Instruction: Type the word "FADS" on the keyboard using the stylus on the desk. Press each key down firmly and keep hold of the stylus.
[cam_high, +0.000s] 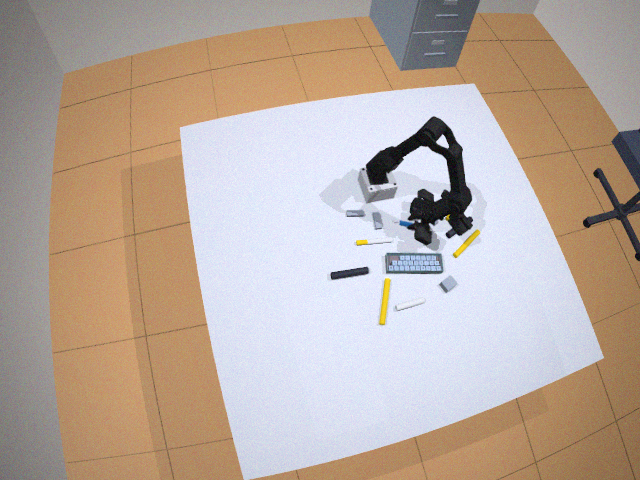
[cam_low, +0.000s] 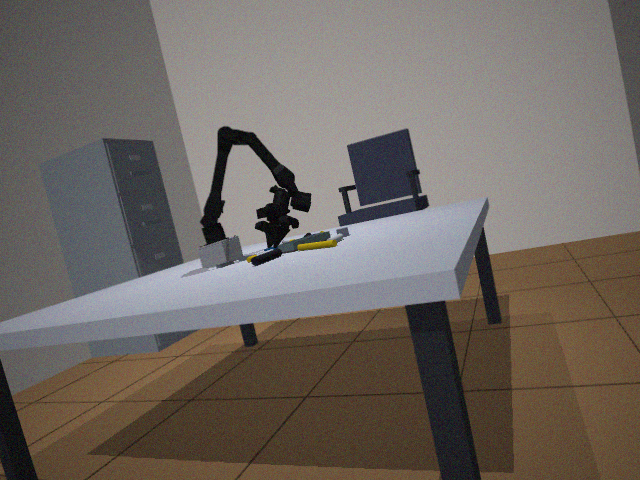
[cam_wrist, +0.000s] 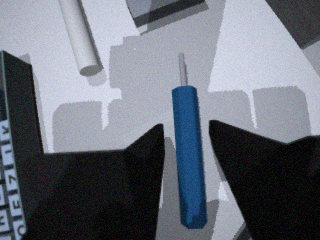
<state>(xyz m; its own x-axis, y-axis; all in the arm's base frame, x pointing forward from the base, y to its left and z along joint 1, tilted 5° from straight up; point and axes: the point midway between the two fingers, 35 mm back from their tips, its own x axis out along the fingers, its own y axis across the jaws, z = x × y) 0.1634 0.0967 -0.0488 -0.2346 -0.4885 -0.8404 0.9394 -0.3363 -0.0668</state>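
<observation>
The grey block is 23 cm ahead of my gripper tip and 8 cm to the left of it. The rest, counted from my gripper tip: blue stylus 1 cm behind, 1 cm to the right; then white stick 28 cm ahead, 6 cm to the right; then grey stylus tip 2 cm behind, 4 cm to the right.
</observation>
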